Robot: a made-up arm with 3 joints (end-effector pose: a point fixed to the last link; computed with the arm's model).
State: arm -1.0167 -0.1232 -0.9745
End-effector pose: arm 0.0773 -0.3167 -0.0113 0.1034 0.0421 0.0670
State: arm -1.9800 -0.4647 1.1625
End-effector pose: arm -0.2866 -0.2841 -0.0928 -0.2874 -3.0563 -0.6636
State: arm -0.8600 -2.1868 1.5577
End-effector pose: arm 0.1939 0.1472 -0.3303 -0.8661 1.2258 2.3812
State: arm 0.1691 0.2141 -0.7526
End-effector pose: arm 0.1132 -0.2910 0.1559 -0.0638 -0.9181 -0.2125
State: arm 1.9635 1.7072 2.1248
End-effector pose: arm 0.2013 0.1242 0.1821 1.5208 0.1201 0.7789
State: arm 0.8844 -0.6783 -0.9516
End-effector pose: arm 0.2566 -0.2865 0.4362 0.0262 -1.7563 0.7795
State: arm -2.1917 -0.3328 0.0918
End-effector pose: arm -0.2514 -0.2952 -0.0498 0.3617 2.2579 0.2075
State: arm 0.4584 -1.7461 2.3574
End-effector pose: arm 0.5789 -0.0457 0.2463 -1.9364 1.3378 0.3182
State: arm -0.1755 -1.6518 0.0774
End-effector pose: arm 0.5181 0.0180 0.0014 0.0812 0.1925 1.6533
